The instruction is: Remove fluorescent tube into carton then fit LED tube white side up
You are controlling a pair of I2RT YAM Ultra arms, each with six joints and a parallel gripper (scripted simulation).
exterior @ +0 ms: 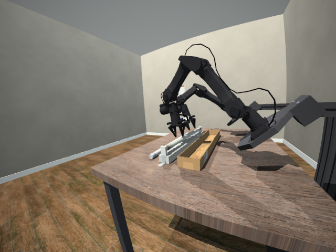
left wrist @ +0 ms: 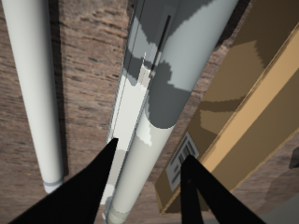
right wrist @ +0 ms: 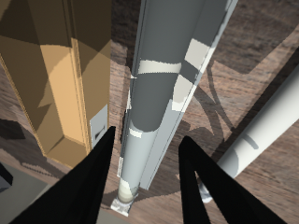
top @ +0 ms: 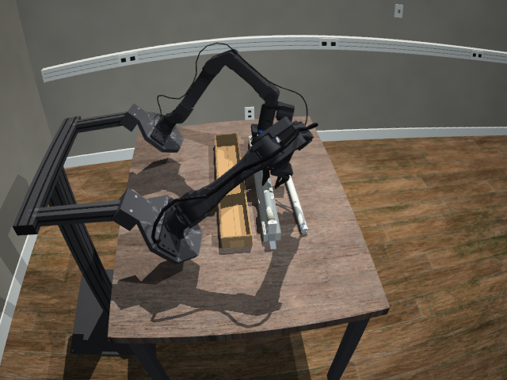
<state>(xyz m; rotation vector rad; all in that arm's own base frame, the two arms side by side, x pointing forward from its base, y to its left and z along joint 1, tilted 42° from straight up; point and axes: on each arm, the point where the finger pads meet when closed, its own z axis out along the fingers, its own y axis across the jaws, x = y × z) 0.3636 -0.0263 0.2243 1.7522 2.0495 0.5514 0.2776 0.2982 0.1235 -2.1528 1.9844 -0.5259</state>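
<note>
The old fluorescent tube lies 1 cm ahead of my right hand, 12 cm to the left of it and 3 cm below it. From my right hand the other things lie so: light fixture (1 cm ahead, 12 cm to the left, 4 cm below); then carton (12 cm behind, 14 cm to the left, 7 cm below); then LED tube (11 cm ahead, 11 cm to the left, 8 cm below).
My left hand is 120 mm to the left of the old fluorescent tube, 30 mm above it and 20 mm past it. Round my left hand: light fixture: 120 mm to the right, 40 mm below, 20 mm behind; then carton: 150 mm behind, 100 mm to the right, 70 mm below; then LED tube: 130 mm to the right, 80 mm below, 80 mm ahead.
</note>
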